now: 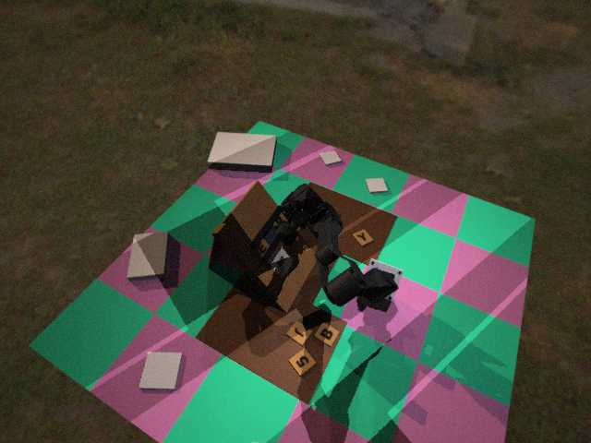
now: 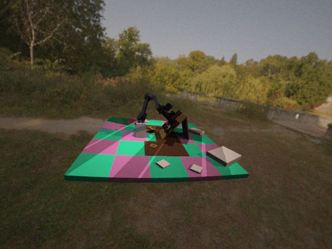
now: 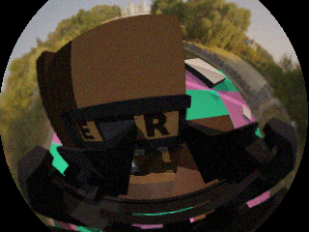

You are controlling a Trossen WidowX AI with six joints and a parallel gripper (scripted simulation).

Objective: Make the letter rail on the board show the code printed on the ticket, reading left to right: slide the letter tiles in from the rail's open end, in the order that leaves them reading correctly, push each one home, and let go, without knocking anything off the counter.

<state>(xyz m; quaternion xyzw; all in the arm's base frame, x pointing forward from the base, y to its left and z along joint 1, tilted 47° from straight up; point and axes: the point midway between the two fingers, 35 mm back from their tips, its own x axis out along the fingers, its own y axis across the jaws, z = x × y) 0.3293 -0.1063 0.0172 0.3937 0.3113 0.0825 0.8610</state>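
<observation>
Right now the white ticket is 40 mm behind my gripper tip, 90 mm to the left of it and 70 mm below it. From my gripper tip the other things lie so: beige block: 410 mm ahead, 200 mm to the left, 160 mm below; then letter tile: right at my gripper tip.
</observation>
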